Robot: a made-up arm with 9 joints. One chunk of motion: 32 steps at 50 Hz.
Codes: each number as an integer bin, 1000 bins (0 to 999) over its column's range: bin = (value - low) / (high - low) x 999, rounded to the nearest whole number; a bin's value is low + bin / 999 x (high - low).
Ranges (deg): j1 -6..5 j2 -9..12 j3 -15..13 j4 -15..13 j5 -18..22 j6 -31..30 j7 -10..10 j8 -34..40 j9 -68..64
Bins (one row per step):
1: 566 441 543 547 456 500 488 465 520
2: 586 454 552 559 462 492 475 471 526
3: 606 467 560 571 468 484 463 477 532
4: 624 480 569 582 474 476 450 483 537
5: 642 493 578 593 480 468 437 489 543
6: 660 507 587 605 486 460 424 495 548
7: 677 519 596 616 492 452 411 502 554
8: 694 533 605 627 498 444 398 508 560
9: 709 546 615 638 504 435 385 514 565
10: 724 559 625 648 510 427 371 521 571
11: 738 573 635 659 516 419 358 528 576
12: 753 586 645 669 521 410 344 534 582
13: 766 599 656 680 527 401 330 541 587
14: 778 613 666 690 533 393 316 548 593
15: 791 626 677 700 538 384 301 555 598
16: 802 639 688 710 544 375 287 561 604
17: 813 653 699 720 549 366 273 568 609
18: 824 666 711 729 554 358 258 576 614
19: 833 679 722 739 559 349 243 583 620
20: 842 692 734 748 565 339 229 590 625
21: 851 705 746 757 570 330 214 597 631
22: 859 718 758 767 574 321 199 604 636
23: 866 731 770 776 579 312 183 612 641
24: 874 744 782 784 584 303 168 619 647
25: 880 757 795 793 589 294 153 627 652
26: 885 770 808 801 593 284 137 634 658
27: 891 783 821 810 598 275 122 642 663
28: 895 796 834 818 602 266 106 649 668
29: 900 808 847 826 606 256 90 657 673
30: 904 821 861 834 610 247 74 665 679
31: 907 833 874 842 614 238 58 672 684
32: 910 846 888 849 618 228 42 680 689
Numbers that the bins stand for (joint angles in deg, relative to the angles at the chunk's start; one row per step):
1: 0.23 0.27 0.22 0.33 0.26 -0.47 -0.23 0.44 0.71
2: 0.45 0.54 0.47 0.67 0.50 -0.96 -0.49 0.89 1.50
3: 0.67 0.82 0.70 1.00 0.74 -1.45 -0.73 1.33 2.29
4: 0.87 1.09 0.95 1.31 0.98 -1.93 -0.99 1.78 2.95
5: 1.07 1.36 1.20 1.62 1.22 -2.42 -1.25 2.22 3.75
6: 1.27 1.66 1.45 1.96 1.46 -2.91 -1.51 2.67 4.41
7: 1.45 1.91 1.70 2.27 1.70 -3.40 -1.77 3.19 5.20
8: 1.64 2.20 1.96 2.57 1.94 -3.89 -2.03 3.63 5.99
9: 1.81 2.48 2.24 2.88 2.18 -4.44 -2.29 4.07 6.65
10: 1.97 2.75 2.52 3.16 2.42 -4.93 -2.57 4.59 7.45
11: 2.13 3.05 2.80 3.47 2.66 -5.42 -2.83 5.11 8.11
12: 2.29 3.32 3.08 3.75 2.86 -5.96 -3.11 5.56 8.90
13: 2.43 3.59 3.39 4.06 3.10 -6.51 -3.39 6.07 9.56
14: 2.57 3.89 3.67 4.34 3.34 -7.00 -3.67 6.59 10.35
15: 2.71 4.16 3.97 4.62 3.54 -7.55 -3.97 7.11 11.02
16: 2.83 4.43 4.28 4.90 3.78 -8.10 -4.25 7.56 11.81
17: 2.95 4.73 4.59 5.18 3.98 -8.65 -4.53 8.07 12.47
18: 3.07 5.00 4.93 5.43 4.18 -9.14 -4.83 8.67 13.13
19: 3.17 5.27 5.24 5.71 4.38 -9.69 -5.14 9.19 13.92
20: 3.27 5.55 5.57 5.96 4.62 -10.30 -5.42 9.70 14.58
21: 3.37 5.82 5.91 6.22 4.82 -10.85 -5.72 10.22 15.38
22: 3.46 6.09 6.25 6.50 4.98 -11.40 -6.02 10.74 16.04
23: 3.54 6.37 6.58 6.75 5.18 -11.95 -6.34 11.33 16.70
24: 3.62 6.64 6.92 6.97 5.38 -12.50 -6.64 11.85 17.49
25: 3.69 6.91 7.28 7.23 5.58 -13.05 -6.94 12.44 18.15
26: 3.74 7.19 7.65 7.45 5.74 -13.66 -7.26 12.96 18.94
27: 3.81 7.46 8.01 7.70 5.94 -14.21 -7.56 13.56 19.60
28: 3.85 7.73 8.38 7.93 6.10 -14.76 -7.88 14.07 20.26
29: 3.91 7.98 8.74 8.15 6.26 -15.37 -8.20 14.67 20.92
30: 3.95 8.26 9.13 8.38 6.42 -15.92 -8.52 15.26 21.72
31: 3.99 8.51 9.50 8.60 6.58 -16.47 -8.84 15.78 22.38
32: 4.02 8.78 9.89 8.80 6.74 -17.08 -9.16 16.37 23.04

